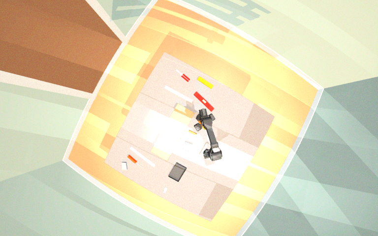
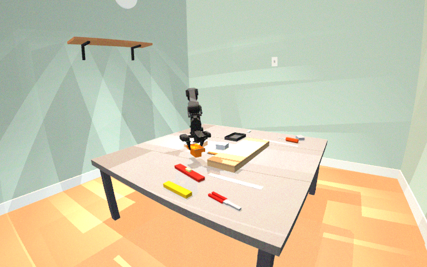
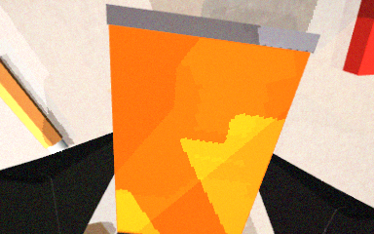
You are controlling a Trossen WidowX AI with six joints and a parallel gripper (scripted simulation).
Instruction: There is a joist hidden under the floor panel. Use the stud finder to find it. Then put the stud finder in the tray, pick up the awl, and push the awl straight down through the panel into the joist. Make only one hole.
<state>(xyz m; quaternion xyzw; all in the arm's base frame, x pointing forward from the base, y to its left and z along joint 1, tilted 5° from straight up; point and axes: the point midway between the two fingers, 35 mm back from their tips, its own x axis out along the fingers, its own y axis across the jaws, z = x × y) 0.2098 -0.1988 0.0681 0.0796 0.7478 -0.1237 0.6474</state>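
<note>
My gripper tip is now 30 mm above the stud finder and 10 mm past it. The rest, counted from my gripper tip: grey block 270 mm to the left, 50 mm below, 20 mm behind; then awl 130 mm to the left, 60 mm below, 10 mm behind; then red level 160 mm to the right, 120 mm ahead, 60 mm below.
</note>
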